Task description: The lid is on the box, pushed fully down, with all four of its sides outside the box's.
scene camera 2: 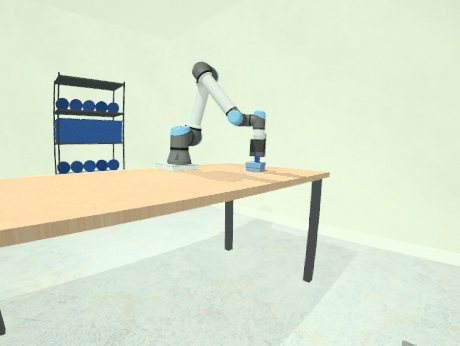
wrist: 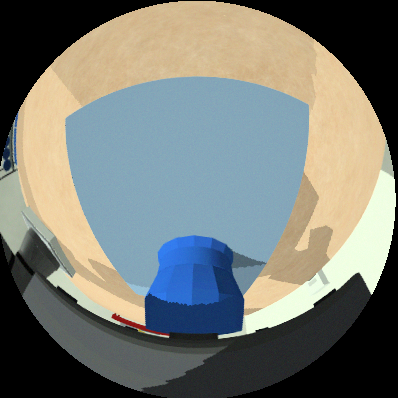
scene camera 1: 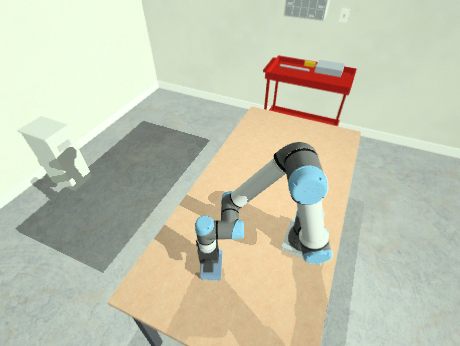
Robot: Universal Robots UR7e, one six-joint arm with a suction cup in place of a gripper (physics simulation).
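Pixels of known places: hand at its tool point: (wrist: pixel 195 242); arm's base at its link origin: (scene camera 2: pixel 179 163) (wrist: pixel 43 247).
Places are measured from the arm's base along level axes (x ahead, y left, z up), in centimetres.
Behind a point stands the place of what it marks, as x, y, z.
The blue-grey lid (scene camera 1: pixel 218 267) {34.5, 28.9, 1.7} (scene camera 2: pixel 255 163) {41.8, 21.5, 1.3} (wrist: pixel 190 155) is flat and level under my suction cup. My gripper (scene camera 2: pixel 257 159) (wrist: pixel 195 245), a bright blue suction cup, touches the lid's top, off-centre towards one edge in the wrist view. The suction cup's tip is hidden behind the dark tool body in scene camera 1. The box (scene camera 2: pixel 255 169) {41.7, 21.8, -2.2} shows as a low blue band under the lid in scene camera 2, standing on the table. In the wrist view the lid hides the box. Whether all four lid sides are outside the box's is too small to tell.
The wooden table (scene camera 1: pixel 260 300) {12.9, 34.7, -3.6} (scene camera 2: pixel 125 200) {55.9, -64.5, -3.5} carries the arm's base on a pale plate (scene camera 1: pixel 289 245) {6.0, 5.8, -0.3} (scene camera 2: pixel 162 166) {-2.7, -10.6, -1.5}, away from the box. A red cart (scene camera 1: pixel 310 80) stands beyond the table's far end. A shelf rack (scene camera 2: pixel 90 82) stands at the back left.
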